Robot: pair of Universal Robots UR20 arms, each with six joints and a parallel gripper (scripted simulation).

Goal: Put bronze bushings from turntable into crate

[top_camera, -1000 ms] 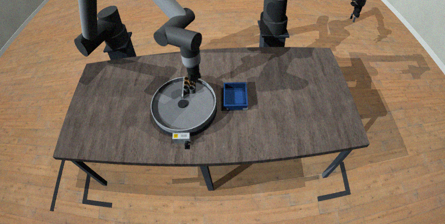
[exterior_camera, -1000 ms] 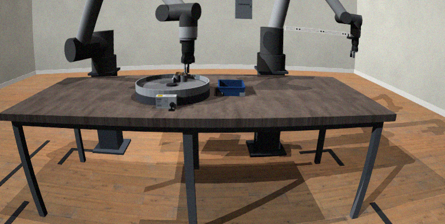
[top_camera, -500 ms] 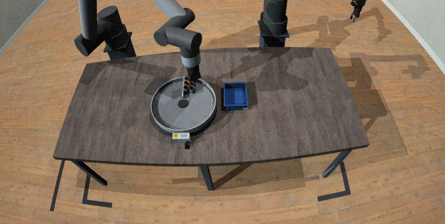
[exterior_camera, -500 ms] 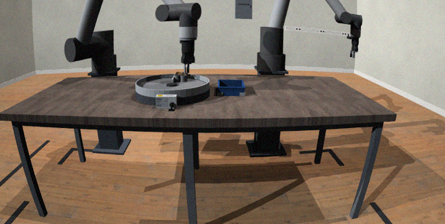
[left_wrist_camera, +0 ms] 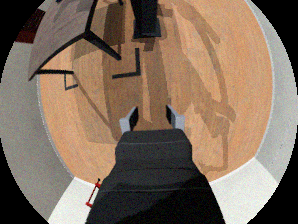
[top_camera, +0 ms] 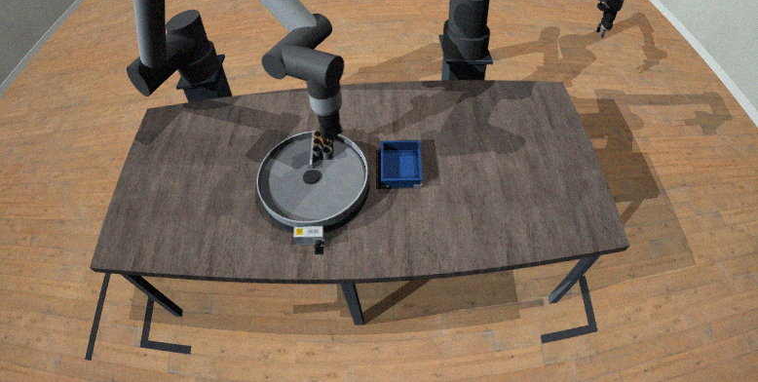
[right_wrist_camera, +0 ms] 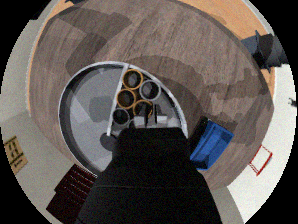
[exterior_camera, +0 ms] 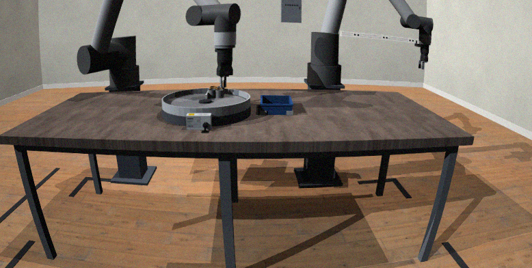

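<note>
My right hand is 80 mm short of the blue crate, 260 mm to the right of it and 90 mm above it.
</note>
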